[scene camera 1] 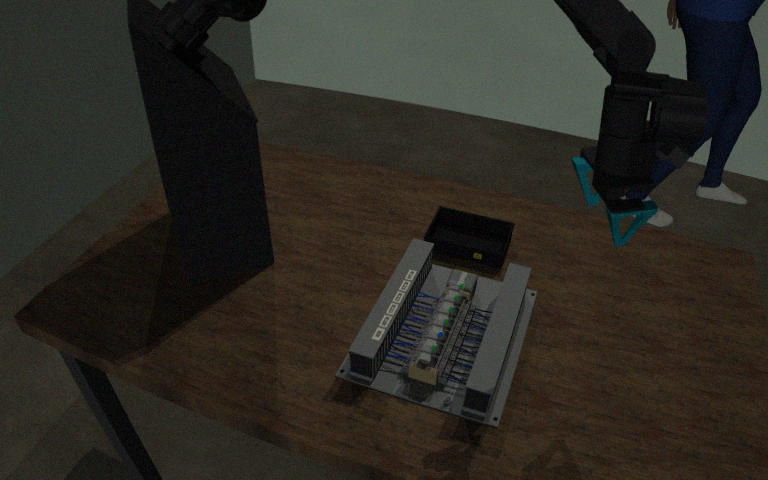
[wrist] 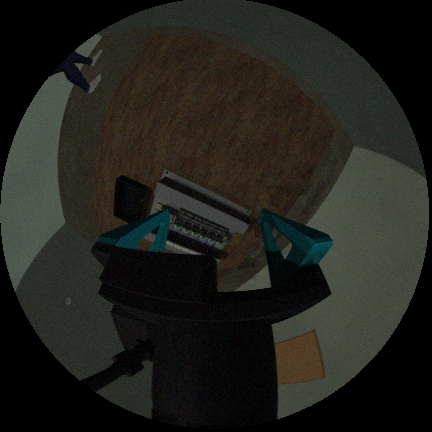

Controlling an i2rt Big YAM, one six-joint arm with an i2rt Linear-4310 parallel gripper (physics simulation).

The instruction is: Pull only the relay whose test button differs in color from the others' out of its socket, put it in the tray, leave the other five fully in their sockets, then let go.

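Places are measured from the arm's base along level axes (x ahead, y left, z up), in metres.
Pixels of known places: gripper, fingertip midpoint: [scene camera 1: 605,224] [wrist: 214,213]; arm's base, origin of the base link: [scene camera 1: 169,41] [wrist: 144,349].
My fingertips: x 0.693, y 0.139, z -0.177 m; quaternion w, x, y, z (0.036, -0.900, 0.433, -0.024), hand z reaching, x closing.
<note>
For each thing: its top centre in the pictures, then the offset to it from my fingertips. "*": a spot on its surface instead.
- grey panel, surface spot: [scene camera 1: 390,382] * 0.221 m back, 0.213 m right, 0.270 m down
- relay with the blue button, middle of its top: [scene camera 1: 435,332] [wrist: 210,241] 0.187 m back, 0.136 m right, 0.204 m down
- near-end relay, middle of its top: [scene camera 1: 429,346] [wrist: 218,244] 0.182 m back, 0.166 m right, 0.204 m down
- black tray, middle of its top: [scene camera 1: 470,229] [wrist: 125,203] 0.272 m back, 0.177 m left, 0.238 m down
- tan end block, middle of its top: [scene camera 1: 424,367] 0.179 m back, 0.185 m right, 0.233 m down
A row of six clear relays stands in sockets on the grey panel [scene camera 1: 390,382] [wrist: 202,195]. In the scene view, the relay with the blue button [scene camera 1: 440,335] is second from the row's near end. The other buttons are green, such as the one on the near-end relay [scene camera 1: 434,348]. All six appear seated, though the picture is dark. The black tray [scene camera 1: 461,256] [wrist: 117,200] stands at the panel's far end and looks empty. My gripper [scene camera 1: 606,224] [wrist: 214,213] is open and empty, high above the table, to the right of tray and panel in the scene view.
Two long grey wire ducts [scene camera 1: 396,302] [scene camera 1: 504,333] flank the relay row, with blue and black wires between. A tan end block [scene camera 1: 423,373] sits at the row's near end. A dark pedestal [scene camera 1: 209,186] stands at the table's left. A person [scene camera 1: 719,67] stands beyond the table.
</note>
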